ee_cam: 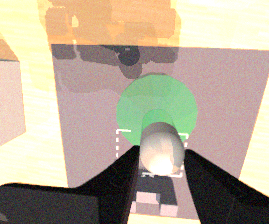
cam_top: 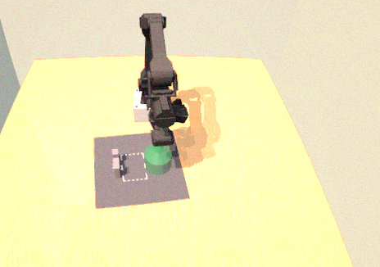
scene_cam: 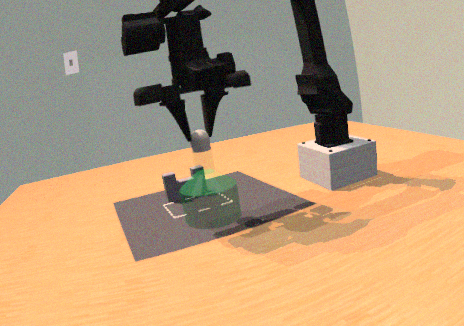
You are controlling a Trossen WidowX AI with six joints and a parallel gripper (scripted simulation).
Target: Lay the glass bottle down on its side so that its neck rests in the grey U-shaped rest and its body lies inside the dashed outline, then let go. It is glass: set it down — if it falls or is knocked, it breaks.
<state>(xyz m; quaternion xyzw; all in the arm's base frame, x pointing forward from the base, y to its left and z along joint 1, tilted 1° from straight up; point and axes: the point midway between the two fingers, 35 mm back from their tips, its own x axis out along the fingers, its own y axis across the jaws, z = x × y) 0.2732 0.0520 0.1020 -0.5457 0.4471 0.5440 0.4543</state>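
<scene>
My gripper tip is now 5 cm above the green glass bottle. Also, from my gripper tip: dark grey mat 1 cm ahead, 7 cm to the right, 14 cm below.
</scene>
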